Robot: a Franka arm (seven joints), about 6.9 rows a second.
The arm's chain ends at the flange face. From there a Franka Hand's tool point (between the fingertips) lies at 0.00 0.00 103.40 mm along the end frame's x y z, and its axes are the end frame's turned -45 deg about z.
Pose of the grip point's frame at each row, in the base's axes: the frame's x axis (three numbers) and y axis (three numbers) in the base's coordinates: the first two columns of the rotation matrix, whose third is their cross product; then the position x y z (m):
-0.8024, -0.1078, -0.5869, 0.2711, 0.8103, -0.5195, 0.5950, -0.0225, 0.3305
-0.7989, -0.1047, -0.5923, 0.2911, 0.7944, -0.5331, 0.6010, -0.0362, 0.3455
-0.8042, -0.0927, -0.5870, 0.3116, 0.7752, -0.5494, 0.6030, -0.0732, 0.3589
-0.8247, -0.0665, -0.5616, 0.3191, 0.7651, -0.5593, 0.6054, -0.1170, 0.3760
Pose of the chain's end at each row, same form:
-0.3757, 0.4967, -0.7823, 0.7591, 0.6492, 0.0477, 0.5400, 0.0371, 0.3947
-0.3591, 0.4877, -0.7958, 0.7707, 0.6358, 0.0419, 0.5466, 0.0257, 0.4080
-0.3483, 0.4826, -0.8036, 0.7890, 0.6137, 0.0266, 0.5507, -0.0086, 0.4204
-0.3575, 0.4940, -0.7926, 0.8088, 0.5880, 0.0016, 0.5571, -0.0508, 0.4390

